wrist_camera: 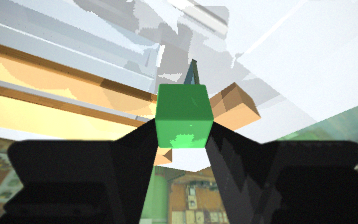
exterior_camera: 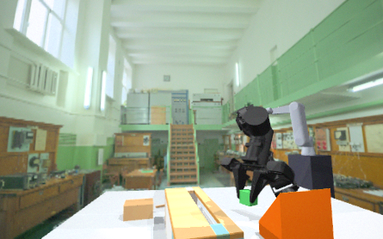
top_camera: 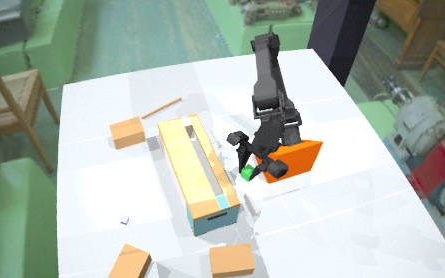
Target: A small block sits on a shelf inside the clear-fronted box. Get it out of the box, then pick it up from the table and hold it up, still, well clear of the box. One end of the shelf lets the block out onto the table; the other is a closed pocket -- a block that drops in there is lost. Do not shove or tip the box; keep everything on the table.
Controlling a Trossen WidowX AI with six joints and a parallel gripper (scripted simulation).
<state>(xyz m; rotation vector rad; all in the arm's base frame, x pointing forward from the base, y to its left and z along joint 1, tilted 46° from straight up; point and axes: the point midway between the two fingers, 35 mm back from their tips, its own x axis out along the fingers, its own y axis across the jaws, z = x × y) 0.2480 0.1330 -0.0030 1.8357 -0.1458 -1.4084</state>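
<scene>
Now: the green block 1 cm behind my gripper tip and 1 cm to the right of it. Round my gripper tip: long tan box 6 cm ahead, 14 cm to the right, 11 cm below; then thin stick 9 cm ahead, 53 cm to the right, 17 cm below.
</scene>
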